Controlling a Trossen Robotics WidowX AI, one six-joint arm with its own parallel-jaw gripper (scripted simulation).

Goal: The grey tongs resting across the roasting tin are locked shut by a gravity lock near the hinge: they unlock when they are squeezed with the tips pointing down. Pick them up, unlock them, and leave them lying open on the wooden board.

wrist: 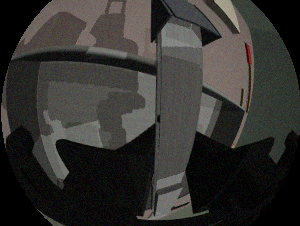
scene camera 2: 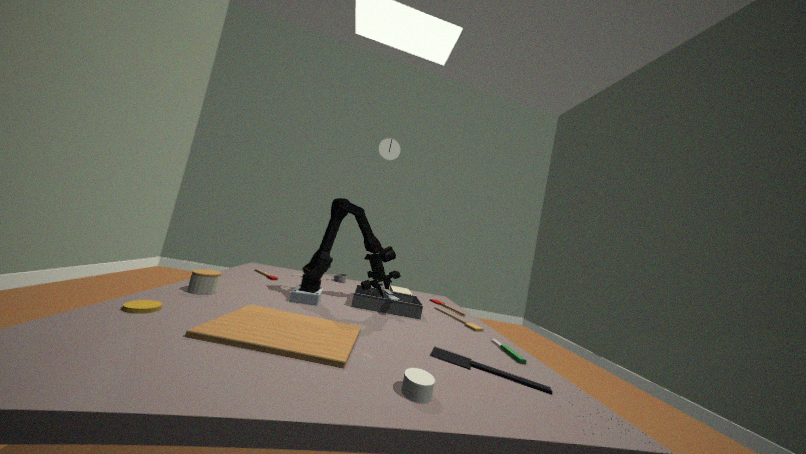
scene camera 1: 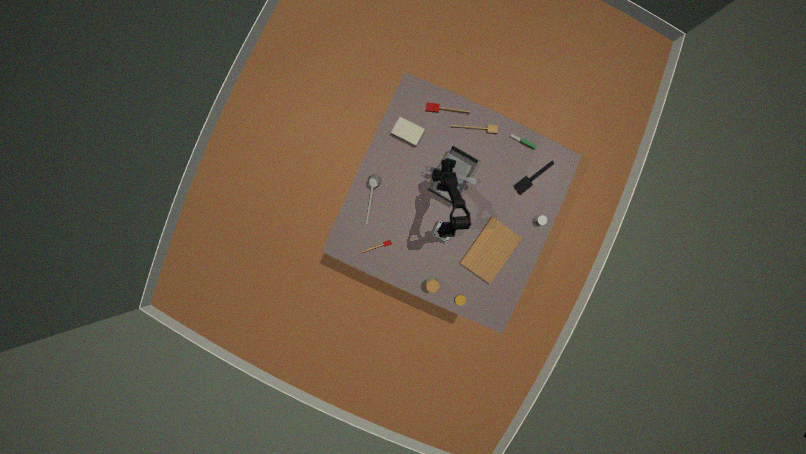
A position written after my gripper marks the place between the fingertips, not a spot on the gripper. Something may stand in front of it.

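I can see a roasting tin [scene camera 2: 370, 299], and the wrist view shows the tin [wrist: 95, 96] too, as does scene camera 1, where I find the tin [scene camera 1: 465, 165]. There is a wooden board [scene camera 2: 304, 337], and scene camera 1 shows the board [scene camera 1: 492, 248] as well. I also see a black spatula [scene camera 2: 440, 354]. A tan-topped pot [scene camera 2: 203, 282] is here too, though in the wrist view the pot is out of frame. My own gripper [wrist: 168, 128] is visible to me as well.
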